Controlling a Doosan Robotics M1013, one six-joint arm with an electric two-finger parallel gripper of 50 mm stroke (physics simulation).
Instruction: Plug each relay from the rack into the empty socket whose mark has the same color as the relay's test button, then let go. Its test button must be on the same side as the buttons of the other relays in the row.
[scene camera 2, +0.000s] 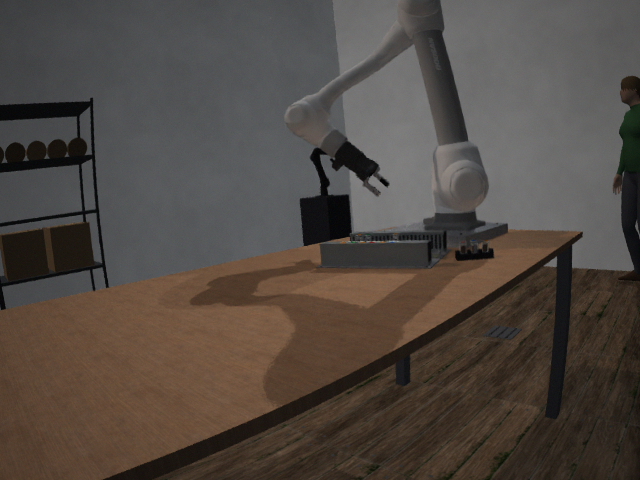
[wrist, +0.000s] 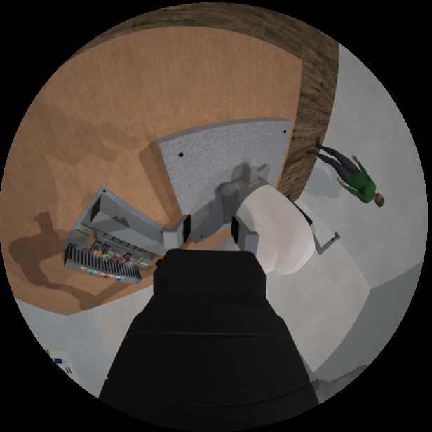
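My gripper (scene camera 2: 384, 190) visible. Gripper (wrist: 210, 223) too.
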